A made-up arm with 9 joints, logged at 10 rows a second.
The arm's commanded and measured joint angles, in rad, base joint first. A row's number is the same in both.
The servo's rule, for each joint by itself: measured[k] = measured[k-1] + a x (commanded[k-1-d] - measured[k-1]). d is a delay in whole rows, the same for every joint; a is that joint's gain. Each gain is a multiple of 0.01, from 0.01 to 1. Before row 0 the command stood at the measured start. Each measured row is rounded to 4 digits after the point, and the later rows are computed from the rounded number. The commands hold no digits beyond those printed.
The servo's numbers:
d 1
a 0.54 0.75 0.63 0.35 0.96 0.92 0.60 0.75 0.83
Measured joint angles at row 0: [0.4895, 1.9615, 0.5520, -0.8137, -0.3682, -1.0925, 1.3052, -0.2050, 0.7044]
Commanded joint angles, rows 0 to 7: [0.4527, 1.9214, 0.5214, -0.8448, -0.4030, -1.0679, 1.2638, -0.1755, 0.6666]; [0.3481, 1.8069, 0.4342, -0.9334, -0.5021, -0.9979, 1.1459, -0.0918, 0.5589]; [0.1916, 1.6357, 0.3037, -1.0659, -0.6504, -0.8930, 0.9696, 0.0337, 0.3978]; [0.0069, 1.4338, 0.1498, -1.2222, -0.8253, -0.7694, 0.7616, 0.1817, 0.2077]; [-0.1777, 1.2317, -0.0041, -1.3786, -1.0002, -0.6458, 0.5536, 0.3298, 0.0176]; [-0.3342, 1.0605, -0.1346, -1.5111, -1.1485, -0.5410, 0.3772, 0.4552, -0.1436]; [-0.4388, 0.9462, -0.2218, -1.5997, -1.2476, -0.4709, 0.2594, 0.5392, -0.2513]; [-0.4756, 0.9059, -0.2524, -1.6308, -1.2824, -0.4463, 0.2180, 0.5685, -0.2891]
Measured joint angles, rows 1 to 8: [0.4895, 1.9615, 0.5520, -0.8137, -0.3682, -1.0925, 1.3052, -0.2050, 0.7044]; [0.4696, 1.9314, 0.5327, -0.8246, -0.4016, -1.0699, 1.2804, -0.1829, 0.6730]; [0.4040, 1.8380, 0.4706, -0.8627, -0.4981, -1.0037, 1.1997, -0.1146, 0.5783]; [0.2893, 1.6863, 0.3655, -0.9338, -0.6443, -0.9019, 1.0616, -0.0034, 0.4285]; [0.1368, 1.4969, 0.2296, -1.0347, -0.8181, -0.7800, 0.8816, 0.1354, 0.2452]; [-0.0330, 1.2980, 0.0824, -1.1551, -0.9929, -0.6565, 0.6848, 0.2812, 0.0563]; [-0.1956, 1.1199, -0.0543, -1.2797, -1.1423, -0.5502, 0.5002, 0.4117, -0.1096]; [-0.3269, 0.9896, -0.1598, -1.3917, -1.2434, -0.4772, 0.3557, 0.5073, -0.2272]
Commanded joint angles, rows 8 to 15: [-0.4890, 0.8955, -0.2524, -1.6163, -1.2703, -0.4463, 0.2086, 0.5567, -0.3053]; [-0.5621, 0.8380, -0.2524, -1.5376, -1.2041, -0.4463, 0.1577, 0.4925, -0.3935]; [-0.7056, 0.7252, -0.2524, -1.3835, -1.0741, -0.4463, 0.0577, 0.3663, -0.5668]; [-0.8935, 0.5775, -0.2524, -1.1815, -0.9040, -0.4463, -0.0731, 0.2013, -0.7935]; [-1.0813, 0.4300, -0.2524, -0.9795, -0.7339, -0.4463, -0.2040, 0.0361, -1.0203]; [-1.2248, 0.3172, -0.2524, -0.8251, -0.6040, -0.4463, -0.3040, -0.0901, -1.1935]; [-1.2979, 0.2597, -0.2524, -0.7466, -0.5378, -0.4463, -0.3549, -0.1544, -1.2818]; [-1.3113, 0.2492, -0.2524, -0.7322, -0.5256, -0.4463, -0.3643, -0.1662, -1.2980]
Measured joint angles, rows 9 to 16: [-0.4072, 0.9268, -0.2181, -1.4754, -1.2808, -0.4488, 0.2731, 0.5532, -0.2786]; [-0.4514, 0.9033, -0.2397, -1.5247, -1.2707, -0.4465, 0.2344, 0.5558, -0.3008]; [-0.5112, 0.8543, -0.2477, -1.5292, -1.2068, -0.4463, 0.1884, 0.5083, -0.3777]; [-0.6162, 0.7575, -0.2507, -1.4782, -1.0794, -0.4463, 0.1100, 0.4018, -0.5347]; [-0.7659, 0.6225, -0.2518, -1.3744, -0.9110, -0.4463, 0.0001, 0.2514, -0.7495]; [-0.9362, 0.4781, -0.2522, -1.2362, -0.7410, -0.4463, -0.1224, 0.0899, -0.9743]; [-1.0920, 0.3574, -0.2523, -1.0923, -0.6095, -0.4463, -0.2314, -0.0451, -1.1562]; [-1.2032, 0.2841, -0.2524, -0.9713, -0.5407, -0.4463, -0.3055, -0.1271, -1.2604]
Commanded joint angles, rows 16 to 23: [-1.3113, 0.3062, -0.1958, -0.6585, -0.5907, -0.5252, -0.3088, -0.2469, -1.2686]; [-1.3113, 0.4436, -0.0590, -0.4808, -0.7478, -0.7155, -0.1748, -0.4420, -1.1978]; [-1.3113, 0.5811, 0.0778, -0.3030, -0.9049, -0.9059, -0.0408, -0.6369, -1.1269]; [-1.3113, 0.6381, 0.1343, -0.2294, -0.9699, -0.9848, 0.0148, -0.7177, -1.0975]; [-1.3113, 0.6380, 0.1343, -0.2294, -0.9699, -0.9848, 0.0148, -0.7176, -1.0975]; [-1.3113, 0.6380, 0.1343, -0.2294, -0.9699, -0.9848, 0.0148, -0.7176, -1.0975]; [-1.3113, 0.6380, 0.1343, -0.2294, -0.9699, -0.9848, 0.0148, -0.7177, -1.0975]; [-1.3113, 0.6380, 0.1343, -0.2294, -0.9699, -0.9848, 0.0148, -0.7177, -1.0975]
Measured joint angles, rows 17 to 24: [-1.2616, 0.2579, -0.2524, -0.8876, -0.5262, -0.4463, -0.3408, -0.1564, -1.2916]; [-1.2884, 0.2941, -0.2167, -0.8074, -0.5881, -0.5189, -0.3216, -0.2243, -1.2725]; [-1.3008, 0.4062, -0.1173, -0.6931, -0.7414, -0.6998, -0.2335, -0.3876, -1.2105]; [-1.3065, 0.5374, 0.0056, -0.5566, -0.8984, -0.8894, -0.1179, -0.5746, -1.1411]; [-1.3091, 0.6129, 0.0867, -0.4421, -0.9670, -0.9772, -0.0383, -0.6819, -1.1049]; [-1.3103, 0.6317, 0.1167, -0.3677, -0.9698, -0.9842, -0.0064, -0.7087, -1.0988]; [-1.3108, 0.6364, 0.1278, -0.3193, -0.9699, -0.9848, 0.0063, -0.7154, -1.0977]; [-1.3111, 0.6376, 0.1319, -0.2878, -0.9699, -0.9848, 0.0114, -0.7171, -1.0975]
